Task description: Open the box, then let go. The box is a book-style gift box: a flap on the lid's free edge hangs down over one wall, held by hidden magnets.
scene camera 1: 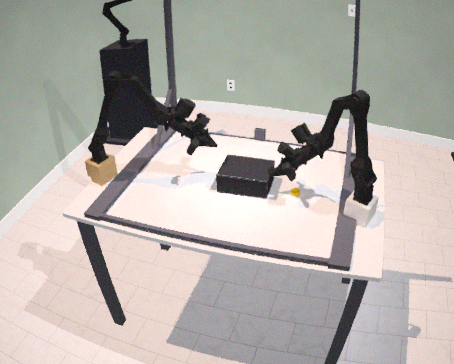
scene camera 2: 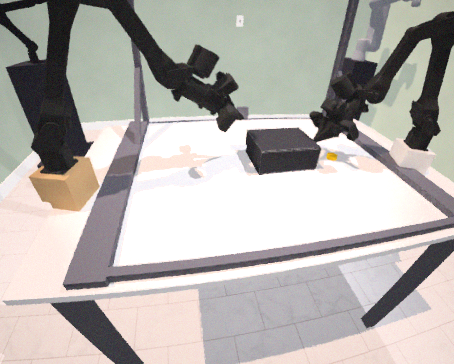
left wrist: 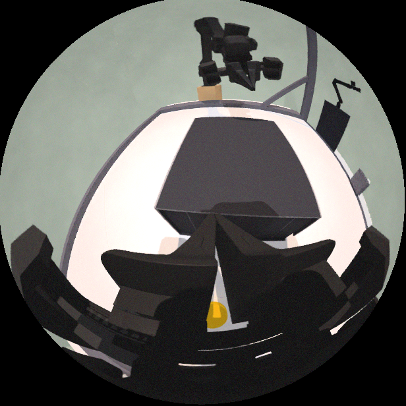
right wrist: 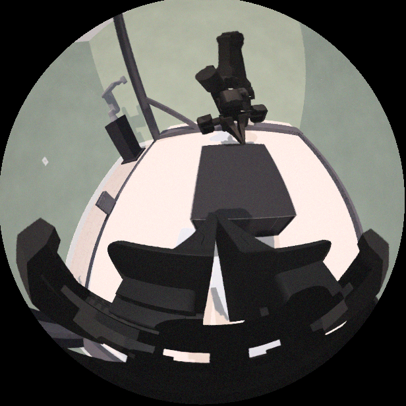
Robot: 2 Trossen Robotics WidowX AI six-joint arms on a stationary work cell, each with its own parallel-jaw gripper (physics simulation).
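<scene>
The black box sits on the table with its lid down and flat. In the left wrist view, thin seams show on the wall facing the left gripper; I cannot tell whether this is the flap. My left gripper is shut and empty, its tips close to the box's right side in scene camera 1; contact is unclear. My right gripper is shut and empty, raised up and left of the box in both scene views.
A small yellow round object lies right of the box in the scene views. Dark rails edge the table. Upright posts stand at its back.
</scene>
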